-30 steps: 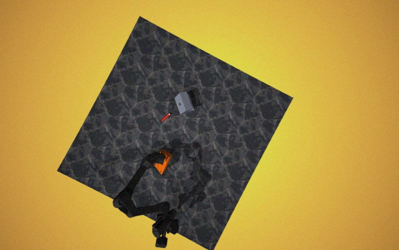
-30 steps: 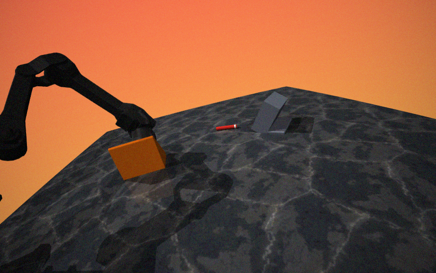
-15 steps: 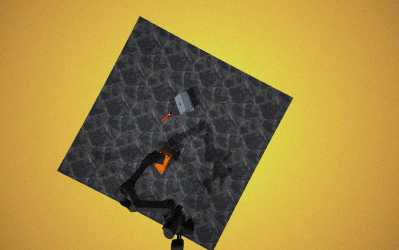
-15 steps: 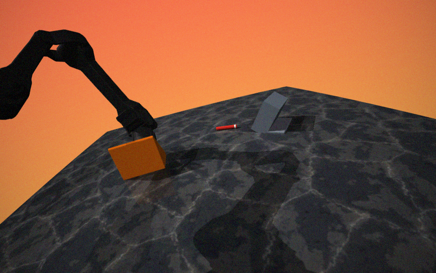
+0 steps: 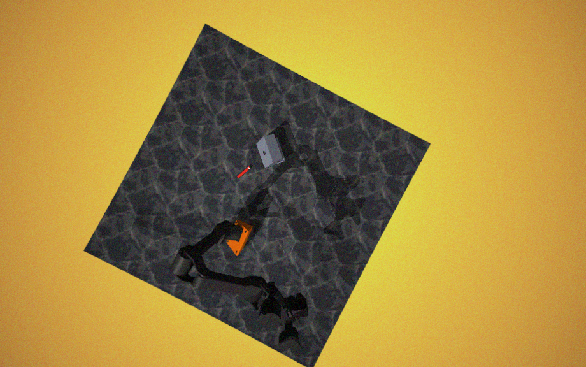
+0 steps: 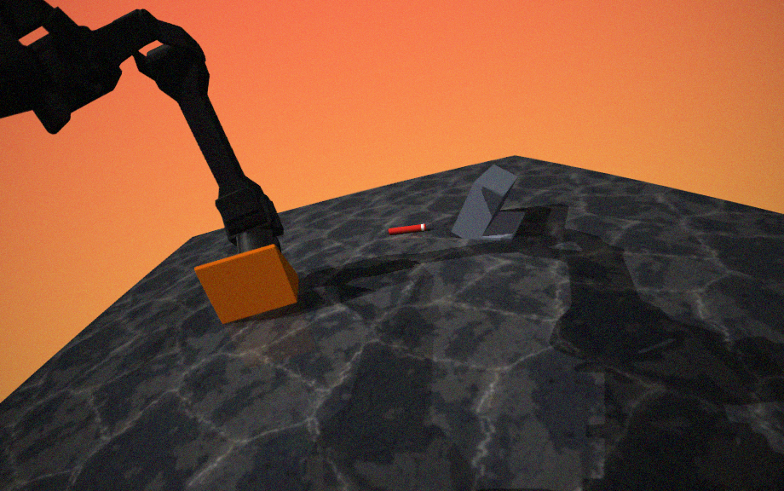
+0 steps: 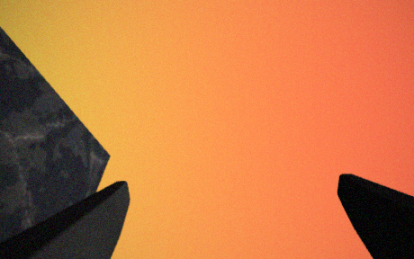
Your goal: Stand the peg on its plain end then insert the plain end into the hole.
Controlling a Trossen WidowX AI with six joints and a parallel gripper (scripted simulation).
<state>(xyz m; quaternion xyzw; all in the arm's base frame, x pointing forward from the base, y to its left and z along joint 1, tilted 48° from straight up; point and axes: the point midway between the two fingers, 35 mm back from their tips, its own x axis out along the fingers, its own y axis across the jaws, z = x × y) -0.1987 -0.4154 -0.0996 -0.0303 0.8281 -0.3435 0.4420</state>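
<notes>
My gripper tip is 500 mm short of the red peg, 450 mm to the right of it and 300 mm above it. Also, from my gripper tip: grey sloped panel: 620 mm ahead, 370 mm to the left, 260 mm below; flat foot plate: 640 mm ahead, 350 mm to the left, 310 mm below.
</notes>
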